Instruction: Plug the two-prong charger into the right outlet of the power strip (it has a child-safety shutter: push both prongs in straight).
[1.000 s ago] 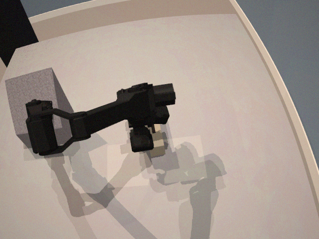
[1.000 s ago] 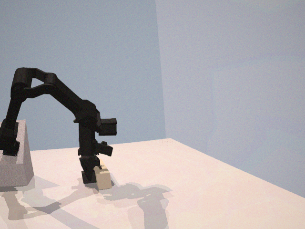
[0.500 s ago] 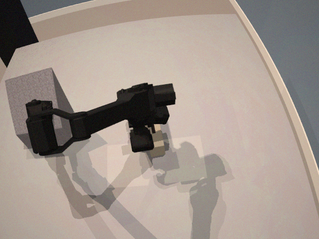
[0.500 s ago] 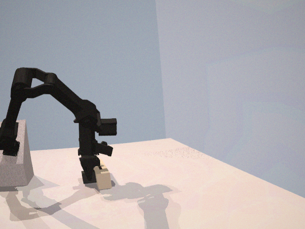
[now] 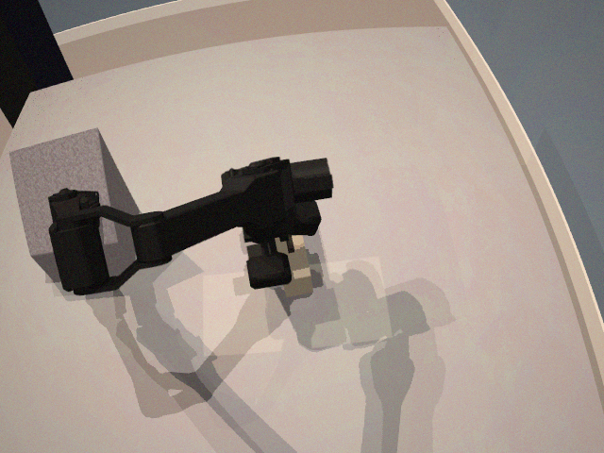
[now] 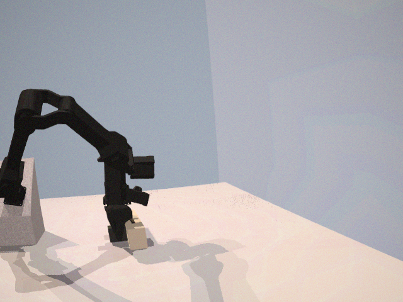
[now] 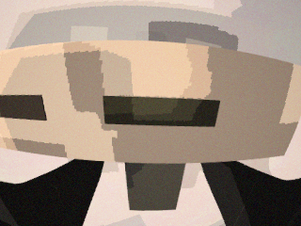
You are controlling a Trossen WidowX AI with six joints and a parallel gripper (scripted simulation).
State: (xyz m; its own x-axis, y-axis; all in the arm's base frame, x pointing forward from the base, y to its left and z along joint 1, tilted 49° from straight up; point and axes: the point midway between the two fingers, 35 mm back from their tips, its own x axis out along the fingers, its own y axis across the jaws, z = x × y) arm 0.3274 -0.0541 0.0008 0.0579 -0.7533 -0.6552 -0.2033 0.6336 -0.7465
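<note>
Right now the black two-prong charger is 10 mm ahead of my gripper tip and 10 mm above it.
</note>
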